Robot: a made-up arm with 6 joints. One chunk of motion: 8 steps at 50 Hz.
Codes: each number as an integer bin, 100 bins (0 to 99) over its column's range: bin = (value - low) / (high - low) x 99, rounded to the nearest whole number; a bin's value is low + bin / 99 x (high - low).
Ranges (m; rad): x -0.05..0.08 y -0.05..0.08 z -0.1..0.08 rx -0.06..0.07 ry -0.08..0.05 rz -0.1..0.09
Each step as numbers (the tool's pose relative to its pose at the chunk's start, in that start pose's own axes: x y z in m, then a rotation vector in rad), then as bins.
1 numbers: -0.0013 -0.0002 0.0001 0.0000 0.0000 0.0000
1 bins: 37 38 55 46 61 52
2 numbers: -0.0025 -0.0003 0.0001 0.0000 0.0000 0.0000
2 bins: 36 38 55 46 61 52
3 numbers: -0.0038 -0.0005 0.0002 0.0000 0.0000 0.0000
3 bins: 35 38 55 46 61 52
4 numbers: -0.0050 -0.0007 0.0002 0.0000 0.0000 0.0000
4 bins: 34 38 55 46 61 52
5 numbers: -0.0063 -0.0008 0.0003 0.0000 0.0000 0.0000
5 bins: 33 37 55 46 61 52
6 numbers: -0.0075 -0.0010 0.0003 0.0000 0.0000 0.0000
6 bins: 32 37 55 46 61 52
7 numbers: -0.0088 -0.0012 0.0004 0.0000 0.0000 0.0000
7 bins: 31 37 55 46 61 52
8 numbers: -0.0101 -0.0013 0.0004 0.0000 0.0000 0.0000
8 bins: 30 37 55 46 61 52
